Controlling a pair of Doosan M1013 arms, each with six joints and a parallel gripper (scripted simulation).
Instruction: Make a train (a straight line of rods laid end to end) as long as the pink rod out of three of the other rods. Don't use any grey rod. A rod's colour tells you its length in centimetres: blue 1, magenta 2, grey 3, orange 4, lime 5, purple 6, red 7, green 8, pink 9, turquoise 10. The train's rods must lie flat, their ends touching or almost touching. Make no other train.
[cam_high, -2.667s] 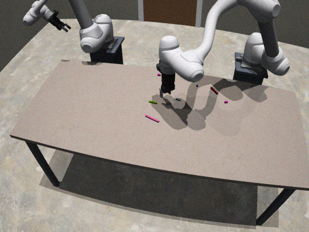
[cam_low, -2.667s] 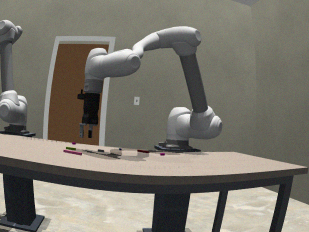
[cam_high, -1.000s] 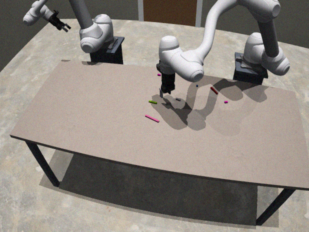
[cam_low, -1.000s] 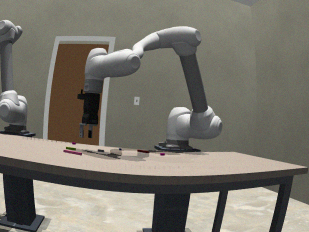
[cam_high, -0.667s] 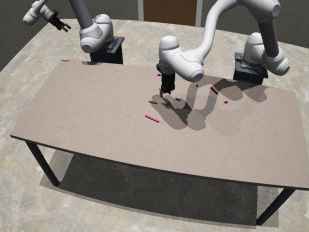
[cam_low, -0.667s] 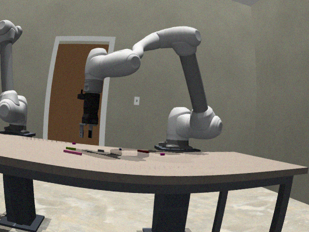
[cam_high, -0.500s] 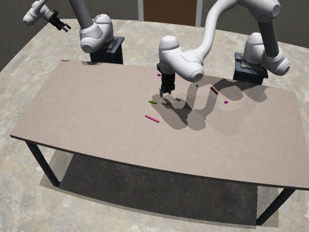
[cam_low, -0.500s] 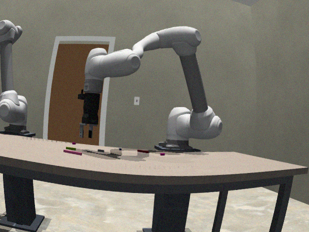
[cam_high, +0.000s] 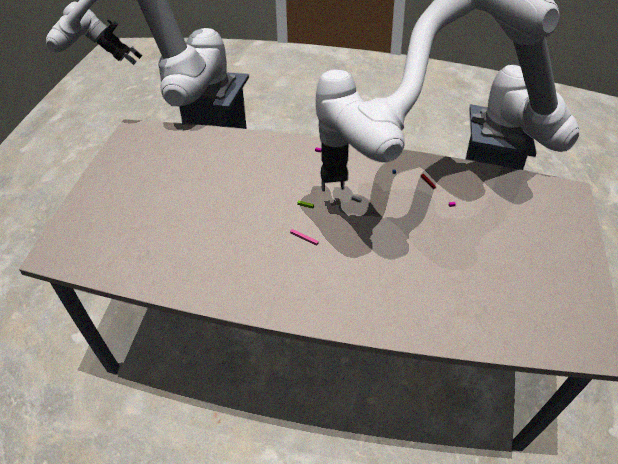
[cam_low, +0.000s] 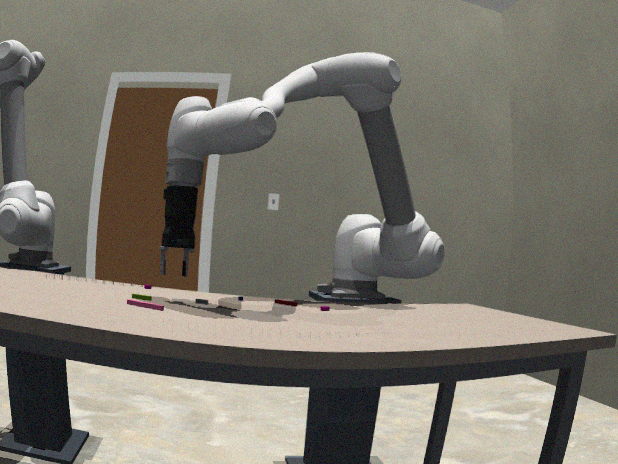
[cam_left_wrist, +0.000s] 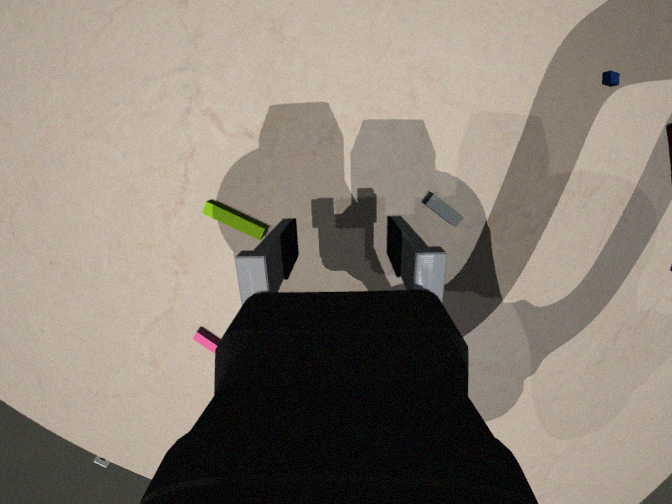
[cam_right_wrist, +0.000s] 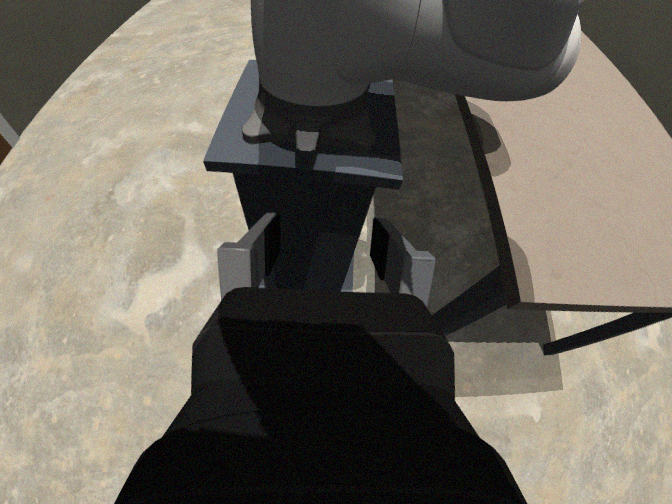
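Note:
My left hand is 3 cm past the grey rod, 7 cm to the right of it and 7 cm above it. Round my left hand: blue rod 19 cm behind, 17 cm to the left, 7 cm below; then lime rod 3 cm ahead, 8 cm to the right, 7 cm below; then pink rod 16 cm ahead, 5 cm to the right, 7 cm below.

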